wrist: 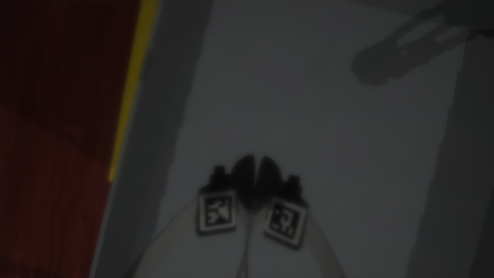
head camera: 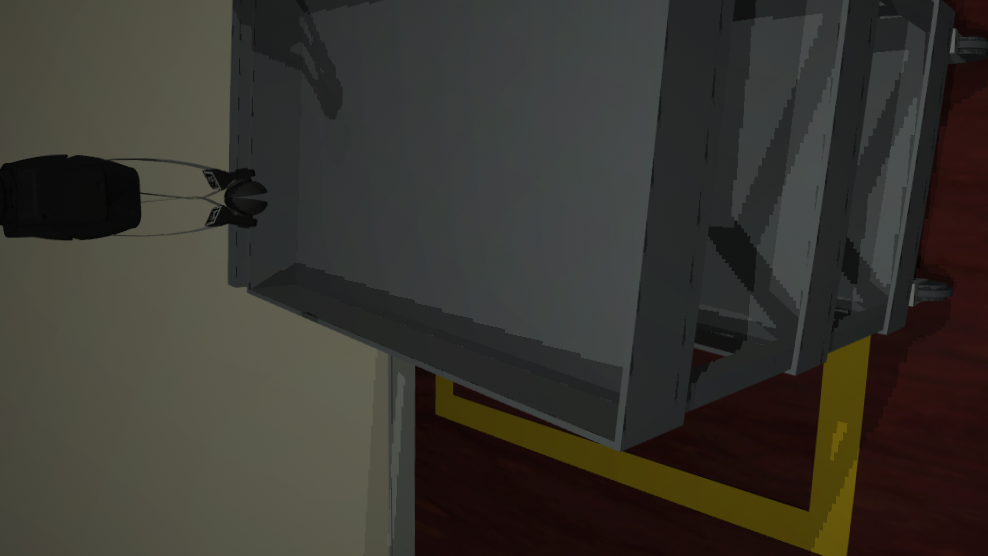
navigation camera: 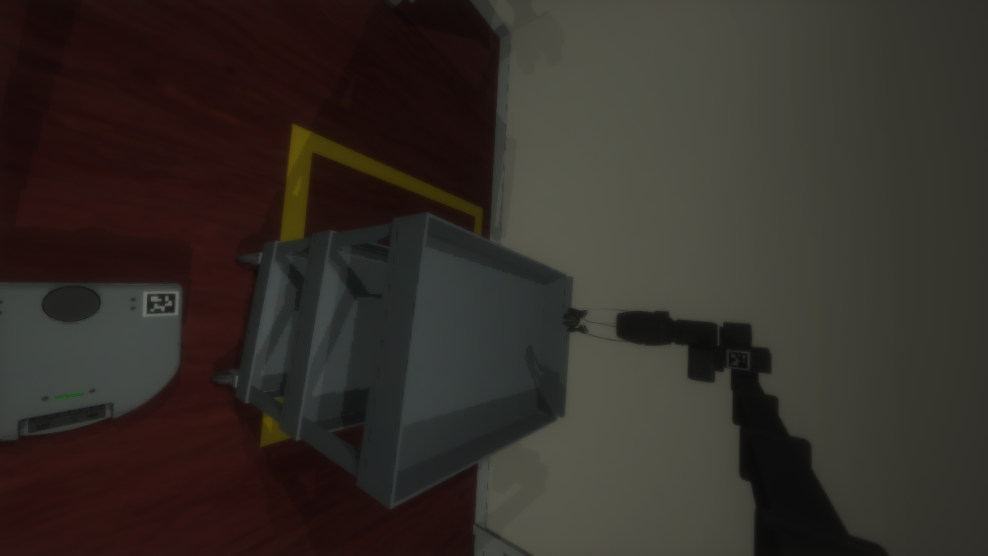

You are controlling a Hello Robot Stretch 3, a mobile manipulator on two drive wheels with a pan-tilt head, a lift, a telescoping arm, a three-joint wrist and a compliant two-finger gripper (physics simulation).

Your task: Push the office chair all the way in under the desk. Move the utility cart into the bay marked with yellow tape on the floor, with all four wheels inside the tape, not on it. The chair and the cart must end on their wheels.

Labels:
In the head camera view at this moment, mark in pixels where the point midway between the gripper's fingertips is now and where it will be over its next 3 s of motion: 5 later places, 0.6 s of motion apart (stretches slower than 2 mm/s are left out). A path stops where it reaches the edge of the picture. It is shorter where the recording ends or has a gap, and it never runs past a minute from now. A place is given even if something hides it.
My gripper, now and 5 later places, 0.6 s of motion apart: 262, 198; 203, 201; 178, 202; 225, 182; 256, 170; 157, 171

